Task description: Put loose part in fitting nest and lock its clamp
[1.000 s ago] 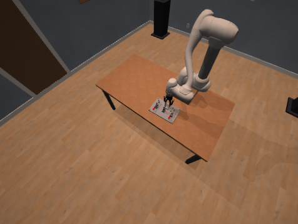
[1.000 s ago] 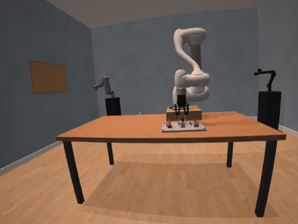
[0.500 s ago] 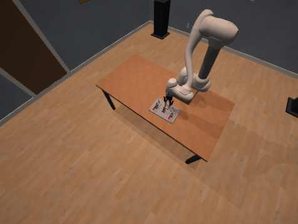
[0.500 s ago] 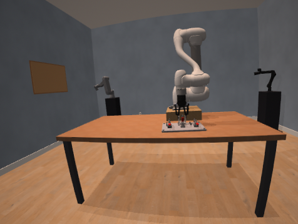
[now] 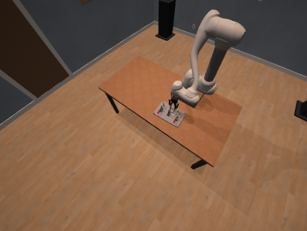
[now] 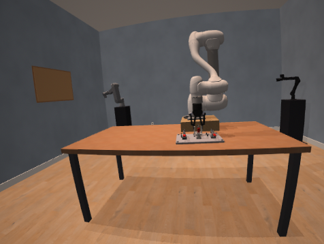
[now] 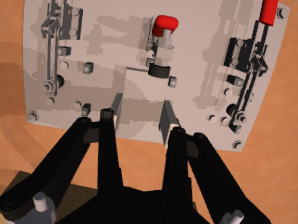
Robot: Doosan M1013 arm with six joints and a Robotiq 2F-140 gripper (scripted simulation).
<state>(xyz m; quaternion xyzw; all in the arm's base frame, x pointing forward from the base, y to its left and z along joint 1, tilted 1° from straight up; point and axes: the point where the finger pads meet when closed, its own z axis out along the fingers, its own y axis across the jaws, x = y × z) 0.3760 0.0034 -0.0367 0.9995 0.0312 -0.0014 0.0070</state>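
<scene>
Right now my hand is 6 cm short of the fixture and 5 cm above it. Round my hand: loose part (3 cm below).
</scene>
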